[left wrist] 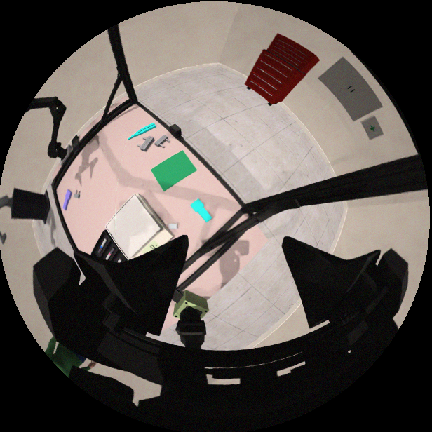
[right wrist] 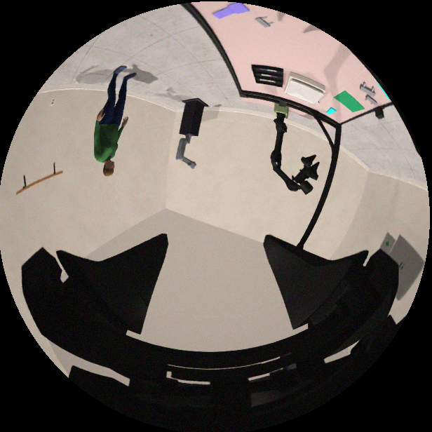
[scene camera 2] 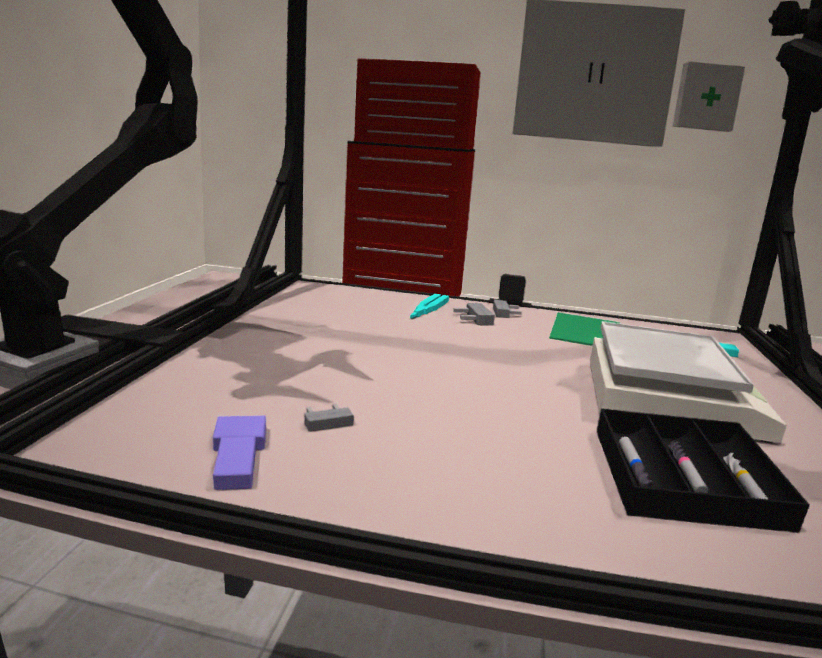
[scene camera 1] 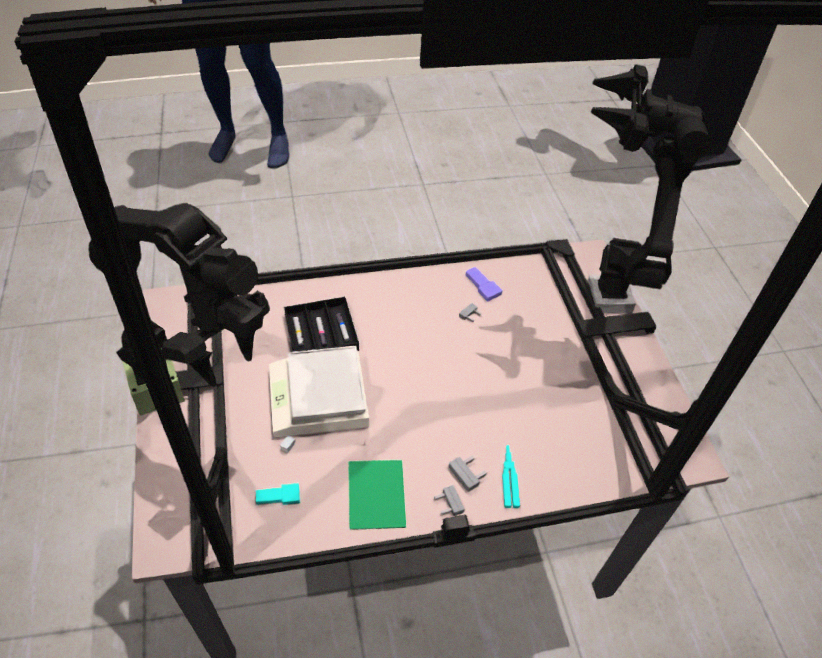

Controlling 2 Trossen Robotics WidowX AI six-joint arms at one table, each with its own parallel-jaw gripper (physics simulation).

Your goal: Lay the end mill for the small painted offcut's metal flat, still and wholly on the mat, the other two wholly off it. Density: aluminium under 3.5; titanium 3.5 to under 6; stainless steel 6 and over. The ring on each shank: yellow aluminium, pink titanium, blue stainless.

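Frame: origin at the left arm's base, x ahead, y left, z up, level; centimetres.
Seen in the pictures: left gripper, fingertip midpoint: (scene camera 2: pixel 799 115) (scene camera 1: pixel 231 373); right gripper, fingertip midpoint: (scene camera 1: pixel 592 95); right arm's base at its link origin: (scene camera 2: pixel 34 344) (scene camera 1: pixel 612 289).
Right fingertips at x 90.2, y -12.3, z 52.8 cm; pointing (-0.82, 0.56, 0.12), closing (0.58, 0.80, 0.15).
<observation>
A point is followed by its place in that frame.
The small light-grey offcut (scene camera 1: pixel 287 443) @[z -6.0, x 22.0, y -24.9 cm] (left wrist: pixel 173 226) lies on the table beside the scale (scene camera 1: pixel 329 384) @[z -1.6, x 34.3, y -17.3 cm] (scene camera 2: pixel 675 356) @[z -1.5, x 33.7, y -14.7 cm] (left wrist: pixel 134 225); it does not show in scene camera 2. The black tray (scene camera 1: pixel 318 300) @[z -4.9, x 41.4, y 9.0 cm] (scene camera 2: pixel 712 515) @[z -6.9, x 40.9, y 9.3 cm] holds three end mills in separate compartments: yellow-ringed (scene camera 1: pixel 298 330) @[z -6.2, x 34.3, y 3.4 cm] (scene camera 2: pixel 747 478) @[z -6.4, x 34.7, y 4.3 cm], pink-ringed (scene camera 1: pixel 320 330) @[z -6.5, x 39.1, y 1.6 cm] (scene camera 2: pixel 687 466) @[z -6.4, x 39.7, y 2.3 cm] and blue-ringed (scene camera 1: pixel 342 327) @[z -6.4, x 44.1, y 0.4 cm] (scene camera 2: pixel 634 461) @[z -6.4, x 44.8, y 1.5 cm]. The green mat (scene camera 1: pixel 377 494) @[z -7.4, x 34.7, y -42.2 cm] (scene camera 2: pixel 579 329) @[z -7.4, x 36.0, y -41.5 cm] (left wrist: pixel 174 171) bears no end mill. My left gripper (scene camera 1: pixel 231 369) @[z 28.8, x 13.7, y -30.3 cm] (left wrist: pixel 237 241) is open and empty, raised left of the scale. My right gripper (scene camera 1: pixel 594 95) @[z 52.8, x 90.2, y -12.3 cm] (right wrist: pixel 216 240) is open and empty, high at the back right.
A cyan block (scene camera 1: pixel 277 494) @[z -6.5, x 16.4, y -35.0 cm] lies left of the mat. Two grey pronged pieces (scene camera 1: pixel 465 473) @[z -5.9, x 52.5, y -45.7 cm] (scene camera 1: pixel 453 500) @[z -6.2, x 47.6, y -50.0 cm] and cyan pliers (scene camera 1: pixel 510 478) @[z -6.8, x 60.9, y -50.2 cm] lie right of it. A purple block (scene camera 1: pixel 484 284) @[z -6.0, x 81.8, y -0.3 cm] and another grey piece (scene camera 1: pixel 469 312) @[z -6.5, x 74.1, y -6.8 cm] lie at the back. Black frame rails (scene camera 1: pixel 411 261) @[z -5.8, x 68.3, y 13.8 cm] edge the table.
</observation>
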